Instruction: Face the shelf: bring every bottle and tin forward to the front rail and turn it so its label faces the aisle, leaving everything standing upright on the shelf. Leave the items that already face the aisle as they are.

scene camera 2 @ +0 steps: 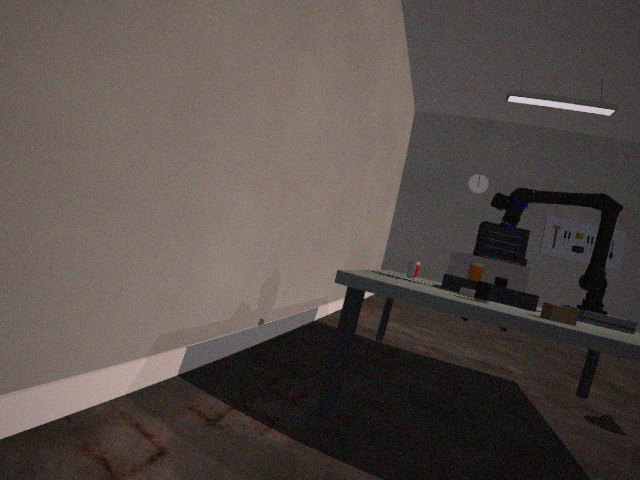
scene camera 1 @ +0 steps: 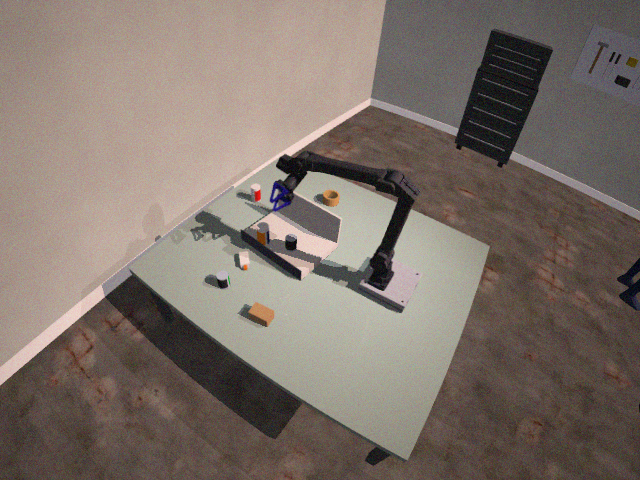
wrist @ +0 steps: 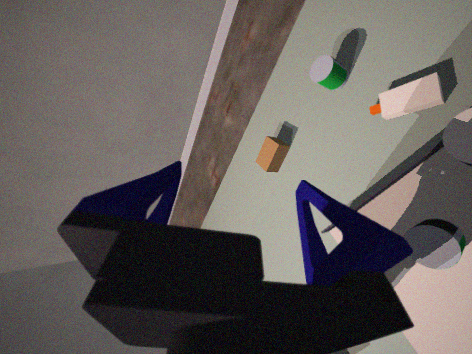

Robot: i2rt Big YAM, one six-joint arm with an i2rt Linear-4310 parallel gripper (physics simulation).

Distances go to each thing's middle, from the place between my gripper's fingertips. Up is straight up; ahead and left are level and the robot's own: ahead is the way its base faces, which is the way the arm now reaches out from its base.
Scene:
Right now my hand is 27 cm above the shelf [scene camera 1: 317,229], 16 cm to the left of it and 3 cm short of it. From my hand the other things lie so: front rail [scene camera 2: 527,301] (33 cm below, 4 cm ahead, 2 cm to the right); shelf tray [scene camera 1: 313,247] (34 cm below, 16 cm to the right, 3 cm ahead); white bottle with orange cap [wrist: 426,92] (34 cm below, 12 cm ahead, 7 cm to the left).

